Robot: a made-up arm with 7 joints.
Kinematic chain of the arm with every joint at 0, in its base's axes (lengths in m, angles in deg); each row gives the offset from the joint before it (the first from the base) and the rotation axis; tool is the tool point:
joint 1: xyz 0 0 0.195 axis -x
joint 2: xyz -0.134 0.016 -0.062 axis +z
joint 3: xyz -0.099 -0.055 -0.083 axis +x
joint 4: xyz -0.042 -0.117 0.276 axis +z
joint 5: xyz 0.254 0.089 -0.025 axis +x
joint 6: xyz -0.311 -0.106 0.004 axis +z
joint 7: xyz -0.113 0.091 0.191 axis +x
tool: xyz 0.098 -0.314 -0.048
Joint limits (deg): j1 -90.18..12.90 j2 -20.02..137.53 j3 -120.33..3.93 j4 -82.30..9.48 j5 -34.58..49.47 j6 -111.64..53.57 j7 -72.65..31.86
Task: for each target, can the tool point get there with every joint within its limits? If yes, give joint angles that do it. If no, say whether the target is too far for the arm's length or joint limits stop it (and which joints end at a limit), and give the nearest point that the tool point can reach.
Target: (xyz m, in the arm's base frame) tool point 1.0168 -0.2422 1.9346
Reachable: no: too far | nearest point 0.2695 -0.0764 0.7434 | short by 1.416 m
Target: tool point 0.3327 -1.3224 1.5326
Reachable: no: too far | nearest point 0.0326 -0.4627 0.6630 | short by 1.259 m
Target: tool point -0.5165 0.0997 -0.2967
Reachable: yes | joints -75.83 105.74 -91.55 -36.83 -6.22 -86.15 -26.33
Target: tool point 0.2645 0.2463 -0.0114
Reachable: no: joint limits stop it (at a limit: joint 1, joint 2, joint 3, joint 4, joint 5) | nearest point 0.2494 0.2204 0.0760 | short by 0.092 m
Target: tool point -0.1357 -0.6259 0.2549
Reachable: yes | joints -45.02 59.73 -6.63 -54.98 14.75 16.05 -56.28
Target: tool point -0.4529 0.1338 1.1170
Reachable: no: joint limits stop it (at a limit: joint 1, joint 4, joint 7) | nearest point -0.3801 0.1362 0.9102 | short by 0.219 m
